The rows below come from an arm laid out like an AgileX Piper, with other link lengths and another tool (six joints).
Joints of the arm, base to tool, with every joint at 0 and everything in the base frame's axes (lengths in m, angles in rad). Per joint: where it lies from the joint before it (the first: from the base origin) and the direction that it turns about. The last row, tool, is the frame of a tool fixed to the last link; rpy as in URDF.
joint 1: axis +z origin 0 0 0.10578
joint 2: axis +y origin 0 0 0
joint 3: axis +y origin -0.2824 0 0.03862
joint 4: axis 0.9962 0 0.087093 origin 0.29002 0 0.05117
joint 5: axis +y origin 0 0 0
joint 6: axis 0.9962 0 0.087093 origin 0.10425 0 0.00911
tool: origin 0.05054 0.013 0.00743 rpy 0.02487 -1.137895 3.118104
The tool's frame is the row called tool.
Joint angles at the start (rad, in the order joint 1, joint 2, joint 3, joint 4, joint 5, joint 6):
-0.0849, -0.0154, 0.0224, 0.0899, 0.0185, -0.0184
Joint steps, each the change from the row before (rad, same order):
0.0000, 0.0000, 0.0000, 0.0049, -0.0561, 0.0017
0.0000, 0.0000, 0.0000, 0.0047, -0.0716, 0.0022
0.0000, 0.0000, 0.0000, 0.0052, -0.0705, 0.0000
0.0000, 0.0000, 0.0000, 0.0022, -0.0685, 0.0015
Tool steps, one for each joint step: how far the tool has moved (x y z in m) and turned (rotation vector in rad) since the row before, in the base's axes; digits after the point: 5 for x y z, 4 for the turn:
-0.00101, -0.00076, 0.00873, 0.0022, -0.0563, -0.0046
-0.00200, -0.00099, 0.01101, 0.0013, -0.0717, -0.0062
-0.00273, -0.00101, 0.01065, -0.0002, -0.0704, -0.0067
-0.00337, -0.00090, 0.01013, -0.0016, -0.0683, -0.0066

